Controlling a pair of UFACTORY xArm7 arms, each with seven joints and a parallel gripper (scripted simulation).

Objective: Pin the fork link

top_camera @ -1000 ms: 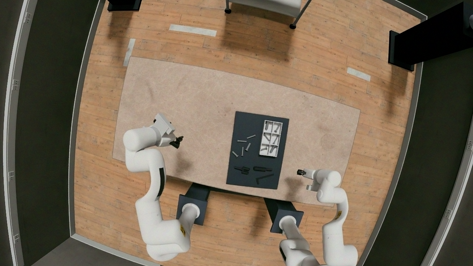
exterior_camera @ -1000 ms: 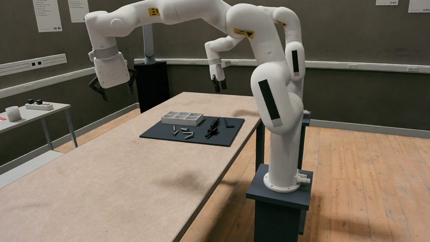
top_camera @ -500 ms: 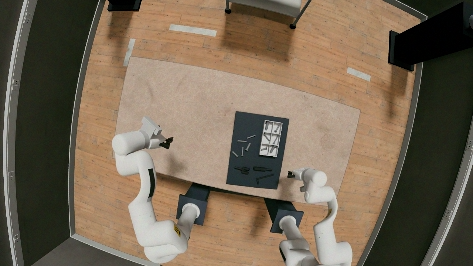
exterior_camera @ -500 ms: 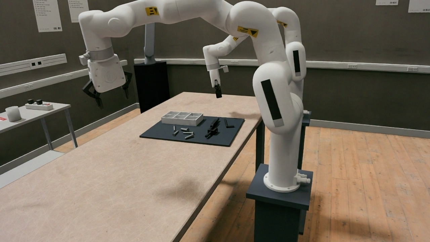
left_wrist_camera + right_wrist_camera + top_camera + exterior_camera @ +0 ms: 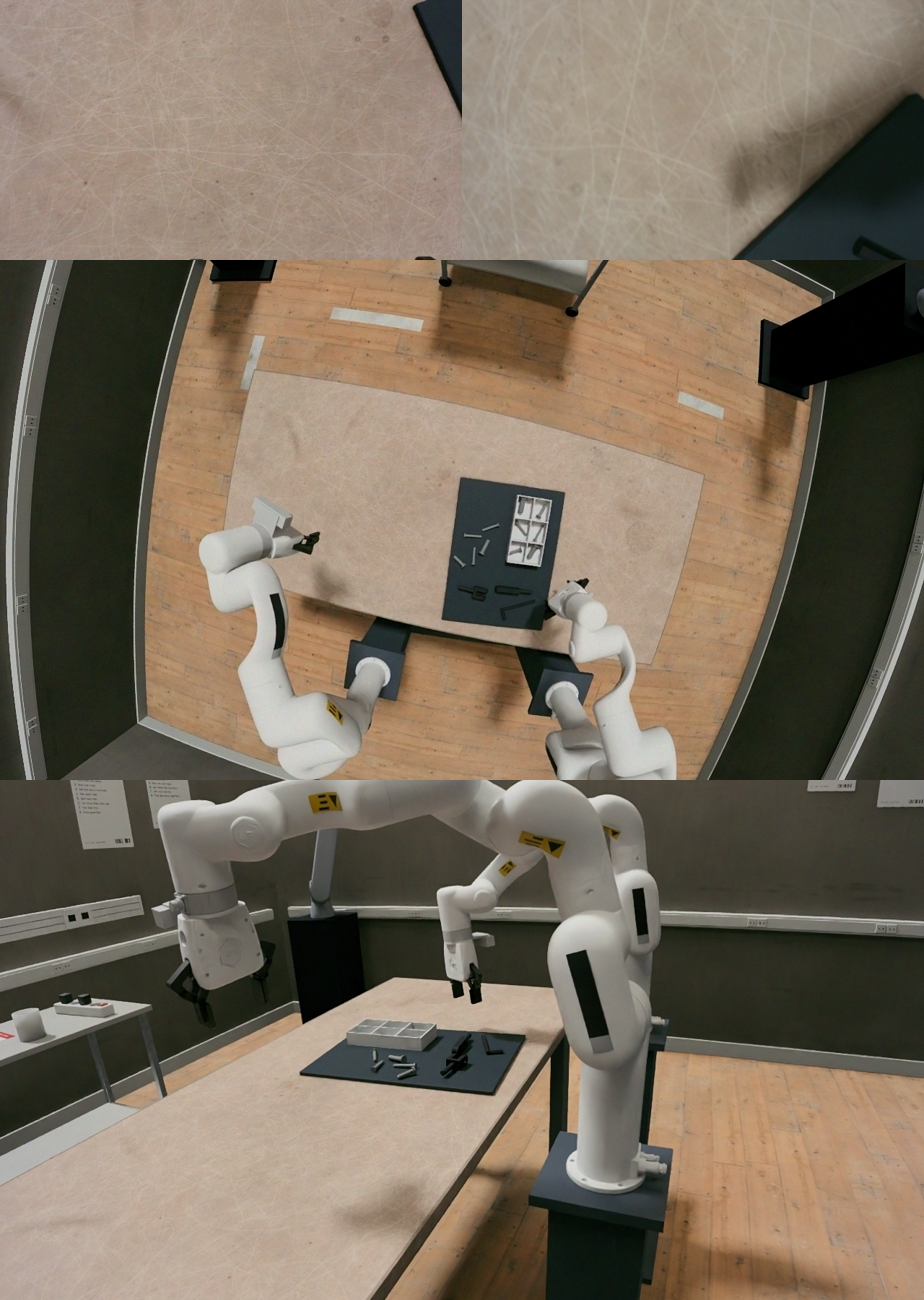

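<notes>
My right gripper is now 140 mm to the right of the black eye plate, 80 mm above it and 30 mm past it. Also, from my right hand: black l-shaped piece (120 mm to the left, 100 mm behind, 90 mm below); white parts box (170 mm ahead, 120 mm to the left, 80 mm below); dark mat (180 mm to the left, 100 mm below, 70 mm ahead).
</notes>
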